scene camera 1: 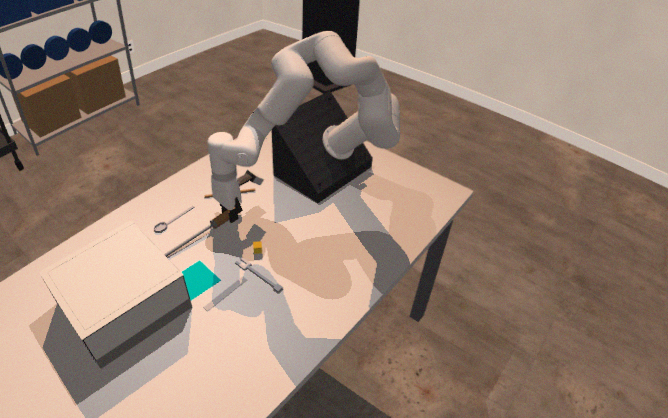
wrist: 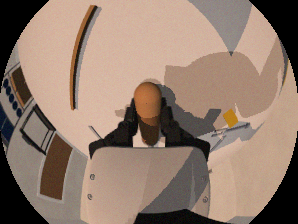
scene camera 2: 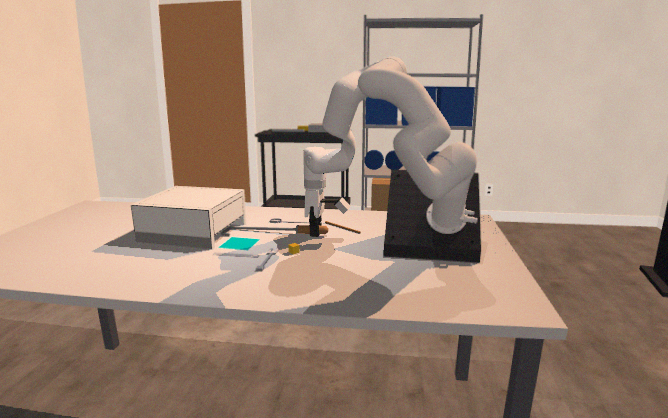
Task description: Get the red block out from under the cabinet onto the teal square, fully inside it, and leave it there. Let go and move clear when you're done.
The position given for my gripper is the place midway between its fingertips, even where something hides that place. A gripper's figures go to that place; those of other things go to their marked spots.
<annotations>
My gripper [wrist: 148,105]: 14 cm from the lens. A long hook tool [wrist: 147,96] is 9 cm from the lens.
</annotations>
